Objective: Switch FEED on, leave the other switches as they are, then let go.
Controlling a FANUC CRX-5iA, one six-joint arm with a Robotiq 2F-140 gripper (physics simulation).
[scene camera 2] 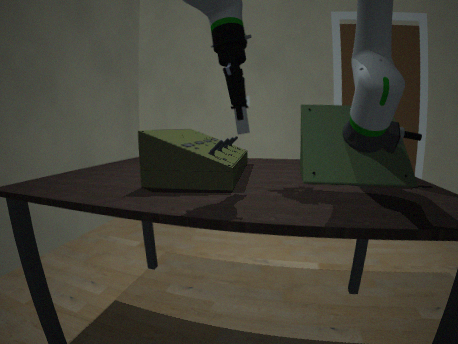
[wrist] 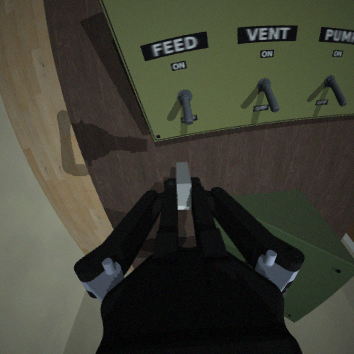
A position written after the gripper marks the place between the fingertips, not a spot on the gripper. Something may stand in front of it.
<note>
In view: the gripper [scene camera 2: 243,133] and a green switch console [wrist: 221,62].
The gripper shows as well in the wrist view [wrist: 181,171].
</note>
